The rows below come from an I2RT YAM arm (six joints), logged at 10 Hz.
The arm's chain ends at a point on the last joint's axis. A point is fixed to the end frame.
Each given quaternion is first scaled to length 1.
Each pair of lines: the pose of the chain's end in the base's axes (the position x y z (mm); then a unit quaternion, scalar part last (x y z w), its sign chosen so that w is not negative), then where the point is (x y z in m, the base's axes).
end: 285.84 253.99 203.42 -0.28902 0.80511 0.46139 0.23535
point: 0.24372 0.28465 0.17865
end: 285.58 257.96 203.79 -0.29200 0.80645 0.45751 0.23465
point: 0.24345 0.28827 0.17860
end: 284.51 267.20 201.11 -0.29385 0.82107 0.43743 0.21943
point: 0.24195 0.29613 0.17504
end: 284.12 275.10 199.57 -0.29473 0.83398 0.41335 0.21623
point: 0.24207 0.30319 0.17181
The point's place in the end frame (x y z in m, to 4 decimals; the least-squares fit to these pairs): 0.0388 0.0262 0.0337
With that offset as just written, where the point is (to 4 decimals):
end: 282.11 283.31 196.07 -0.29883 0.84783 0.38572 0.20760
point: 0.2402 0.3098 0.1666
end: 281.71 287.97 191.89 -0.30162 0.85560 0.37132 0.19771
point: 0.2395 0.3133 0.1618
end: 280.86 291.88 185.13 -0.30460 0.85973 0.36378 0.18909
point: 0.2382 0.3163 0.1549
